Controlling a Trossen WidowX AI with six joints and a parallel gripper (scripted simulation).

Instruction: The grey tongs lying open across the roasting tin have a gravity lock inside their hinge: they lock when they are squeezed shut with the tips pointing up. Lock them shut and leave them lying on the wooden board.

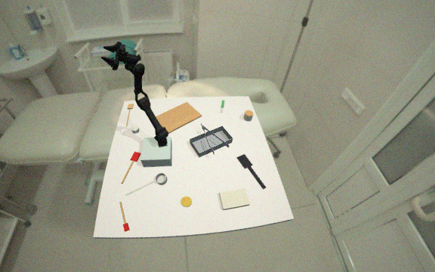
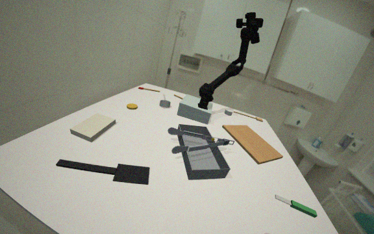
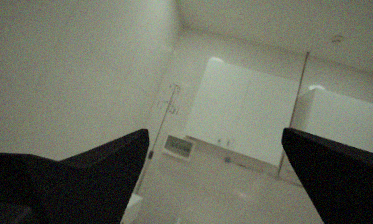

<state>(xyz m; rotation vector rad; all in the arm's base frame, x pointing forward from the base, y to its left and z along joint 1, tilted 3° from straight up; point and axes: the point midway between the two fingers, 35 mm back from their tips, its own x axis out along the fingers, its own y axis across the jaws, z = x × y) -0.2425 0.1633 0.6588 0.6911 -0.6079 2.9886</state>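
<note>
The yellow slider is 690 mm below my gripper tip, 600 mm ahead of it and 160 mm to the right of it. The rest, counted from my gripper tip: wooden board (750 mm below, 440 mm ahead, 150 mm to the left); then yellow disc (750 mm below, 640 mm to the right, 320 mm ahead); then roasting tin (730 mm below, 630 mm ahead, 220 mm to the right).
</note>
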